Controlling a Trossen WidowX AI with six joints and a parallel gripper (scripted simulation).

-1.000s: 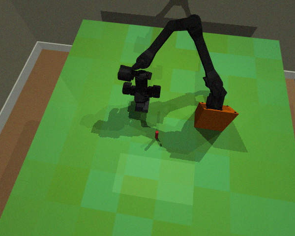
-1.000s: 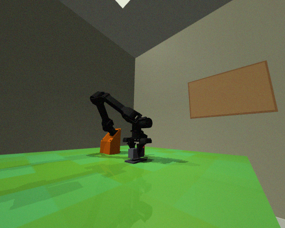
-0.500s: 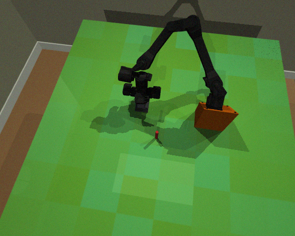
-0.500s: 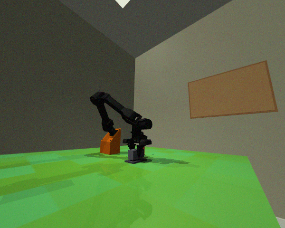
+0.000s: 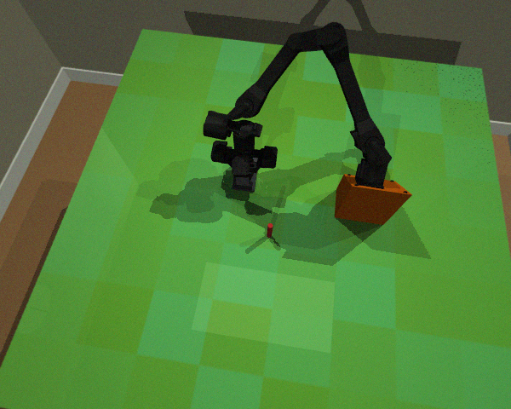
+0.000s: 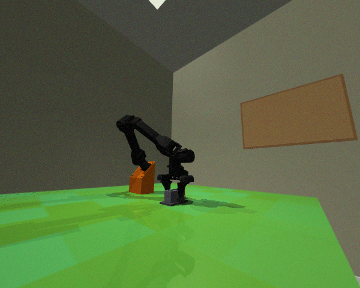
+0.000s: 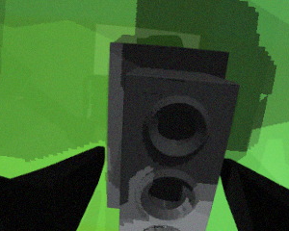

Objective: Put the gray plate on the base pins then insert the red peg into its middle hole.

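Now: gripper tip 20 mm below the gray plate. The rest, counted from my gripper tip: red peg 190 mm to the left, 120 mm behind, 10 mm above.
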